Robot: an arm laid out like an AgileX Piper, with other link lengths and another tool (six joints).
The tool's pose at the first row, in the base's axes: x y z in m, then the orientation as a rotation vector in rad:
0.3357, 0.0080, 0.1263, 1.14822, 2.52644, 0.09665
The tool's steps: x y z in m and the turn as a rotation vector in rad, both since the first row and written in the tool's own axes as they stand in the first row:
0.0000, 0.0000, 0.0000, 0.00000, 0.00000, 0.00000
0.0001, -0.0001, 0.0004, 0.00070, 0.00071, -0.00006
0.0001, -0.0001, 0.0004, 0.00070, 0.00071, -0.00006
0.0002, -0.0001, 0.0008, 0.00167, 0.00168, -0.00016
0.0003, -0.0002, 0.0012, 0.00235, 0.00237, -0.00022
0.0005, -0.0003, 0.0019, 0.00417, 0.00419, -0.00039
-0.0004, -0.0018, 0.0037, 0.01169, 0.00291, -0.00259
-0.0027, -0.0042, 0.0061, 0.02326, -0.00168, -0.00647
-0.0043, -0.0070, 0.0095, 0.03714, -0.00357, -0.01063
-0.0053, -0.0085, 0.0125, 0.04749, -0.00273, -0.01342
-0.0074, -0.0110, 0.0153, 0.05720, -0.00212, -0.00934
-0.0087, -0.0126, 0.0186, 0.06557, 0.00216, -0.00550
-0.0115, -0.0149, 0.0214, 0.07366, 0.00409, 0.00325
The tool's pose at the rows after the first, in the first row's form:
0.3357, 0.0080, 0.1263, 1.14822, 2.52644, 0.09665
0.3357, 0.0080, 0.1259, 1.14858, 2.52732, 0.09618
0.3357, 0.0080, 0.1259, 1.14858, 2.52732, 0.09618
0.3358, 0.0080, 0.1255, 1.14905, 2.52854, 0.09552
0.3358, 0.0080, 0.1251, 1.14939, 2.52940, 0.09507
0.3359, 0.0080, 0.1243, 1.15029, 2.53168, 0.09383
0.3360, 0.0062, 0.1226, 1.15006, 2.53421, 0.08305
0.3365, 0.0027, 0.1205, 1.14843, 2.53603, 0.06478
0.3366, -0.0007, 0.1173, 1.14789, 2.54099, 0.04509
0.3372, -0.0027, 0.1145, 1.14838, 2.54644, 0.03178
0.3377, -0.0061, 0.1119, 1.15738, 2.54769, 0.02088
0.3385, -0.0084, 0.1089, 1.16644, 2.55187, 0.01372
0.3395, -0.0123, 0.1067, 1.18115, 2.55111, 0.00680

